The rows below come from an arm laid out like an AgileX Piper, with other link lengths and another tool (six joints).
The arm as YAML. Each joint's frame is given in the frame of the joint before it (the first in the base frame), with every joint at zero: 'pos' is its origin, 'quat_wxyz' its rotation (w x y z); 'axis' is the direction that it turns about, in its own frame. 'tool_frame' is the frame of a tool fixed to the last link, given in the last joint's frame.
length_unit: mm
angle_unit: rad
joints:
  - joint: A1
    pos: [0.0, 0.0, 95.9]
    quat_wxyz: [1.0, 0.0, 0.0, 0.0]
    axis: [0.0, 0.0, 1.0]
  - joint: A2
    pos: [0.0, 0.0, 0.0]
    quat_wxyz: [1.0, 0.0, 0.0, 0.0]
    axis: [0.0, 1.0, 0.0]
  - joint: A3
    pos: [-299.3, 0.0, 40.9]
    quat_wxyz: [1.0, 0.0, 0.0, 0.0]
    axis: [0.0, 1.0, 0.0]
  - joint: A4
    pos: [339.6, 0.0, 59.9]
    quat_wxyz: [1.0, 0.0, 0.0, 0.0]
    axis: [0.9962, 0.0, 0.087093]
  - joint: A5
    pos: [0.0, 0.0, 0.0]
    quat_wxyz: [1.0, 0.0, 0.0, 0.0]
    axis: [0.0, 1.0, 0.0]
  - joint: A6
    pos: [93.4, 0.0, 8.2]
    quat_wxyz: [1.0, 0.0, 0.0, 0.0]
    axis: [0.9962, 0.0, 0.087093]
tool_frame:
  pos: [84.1, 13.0, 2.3]
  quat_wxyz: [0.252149, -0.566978, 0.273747, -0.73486]
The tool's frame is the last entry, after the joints.
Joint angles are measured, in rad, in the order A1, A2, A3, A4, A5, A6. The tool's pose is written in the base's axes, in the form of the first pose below.
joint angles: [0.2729 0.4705 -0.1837 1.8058 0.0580 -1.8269]
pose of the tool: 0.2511 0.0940 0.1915 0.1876 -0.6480 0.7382 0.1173 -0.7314 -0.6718
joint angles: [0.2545 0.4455 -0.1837 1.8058 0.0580 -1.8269]
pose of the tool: 0.2504 0.0888 0.1982 0.1578 -0.6559 0.7381 0.1201 -0.7292 -0.6737
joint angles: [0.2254 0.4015 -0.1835 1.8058 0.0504 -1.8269]
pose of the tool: 0.2486 0.0791 0.2093 0.1034 -0.6673 0.7376 0.1213 -0.7276 -0.6752
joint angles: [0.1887 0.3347 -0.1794 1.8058 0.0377 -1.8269]
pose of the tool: 0.2439 0.0663 0.2237 0.0271 -0.6786 0.7340 0.1254 -0.7262 -0.6760
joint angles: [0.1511 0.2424 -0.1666 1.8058 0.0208 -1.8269]
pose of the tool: 0.2347 0.0524 0.2390 -0.0642 -0.6866 0.7242 0.1366 -0.7249 -0.6752
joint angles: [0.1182 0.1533 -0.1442 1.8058 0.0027 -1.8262]
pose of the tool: 0.2250 0.0401 0.2475 -0.1432 -0.6885 0.7110 0.1416 -0.7253 -0.6737
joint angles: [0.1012 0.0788 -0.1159 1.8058 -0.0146 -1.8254]
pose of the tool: 0.2171 0.0324 0.2489 -0.1957 -0.6878 0.6991 0.1452 -0.7253 -0.6729
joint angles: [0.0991 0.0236 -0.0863 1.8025 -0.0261 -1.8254]
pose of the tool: 0.2120 0.0294 0.2452 -0.2211 -0.6853 0.6939 0.1508 -0.7270 -0.6699
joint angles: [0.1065 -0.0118 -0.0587 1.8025 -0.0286 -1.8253]
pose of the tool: 0.2095 0.0303 0.2385 -0.2226 -0.6873 0.6915 0.1592 -0.7254 -0.6697
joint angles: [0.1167 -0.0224 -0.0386 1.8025 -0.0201 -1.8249]
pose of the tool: 0.2095 0.0340 0.2308 -0.2048 -0.6900 0.6942 0.1676 -0.7235 -0.6697
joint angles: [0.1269 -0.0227 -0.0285 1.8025 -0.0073 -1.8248]
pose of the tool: 0.2097 0.0384 0.2262 -0.1846 -0.6927 0.6972 0.1795 -0.7213 -0.6690
